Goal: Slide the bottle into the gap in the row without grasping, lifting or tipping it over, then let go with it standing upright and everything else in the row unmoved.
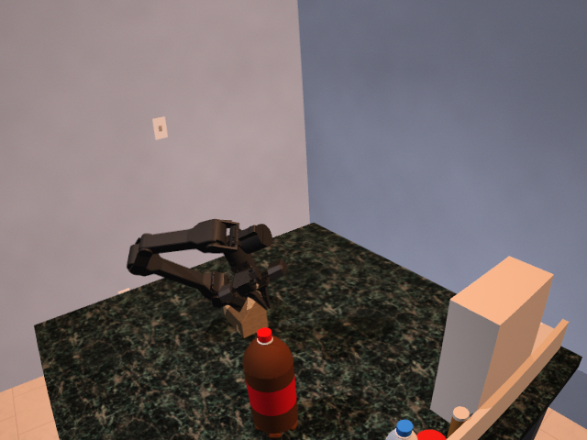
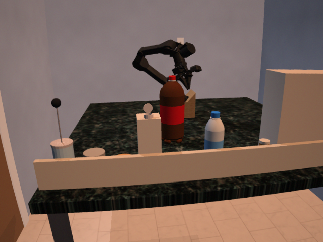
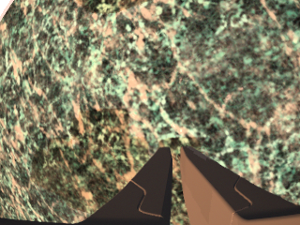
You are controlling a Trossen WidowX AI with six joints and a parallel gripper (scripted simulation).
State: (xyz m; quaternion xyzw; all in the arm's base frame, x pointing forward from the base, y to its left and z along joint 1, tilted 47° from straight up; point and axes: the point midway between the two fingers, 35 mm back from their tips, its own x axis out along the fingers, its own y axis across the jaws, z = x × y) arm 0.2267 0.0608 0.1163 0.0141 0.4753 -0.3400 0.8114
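Now: hand 190 mm short of the cola bottle, 120 mm to the left of it and 80 mm above it. Round my hand: small brown bottle 530 mm ahead, 150 mm to the left, 160 mm below; water bottle 510 mm ahead, 40 mm to the right, 130 mm below; red lid 500 mm ahead, 80 mm to the left, 210 mm below.
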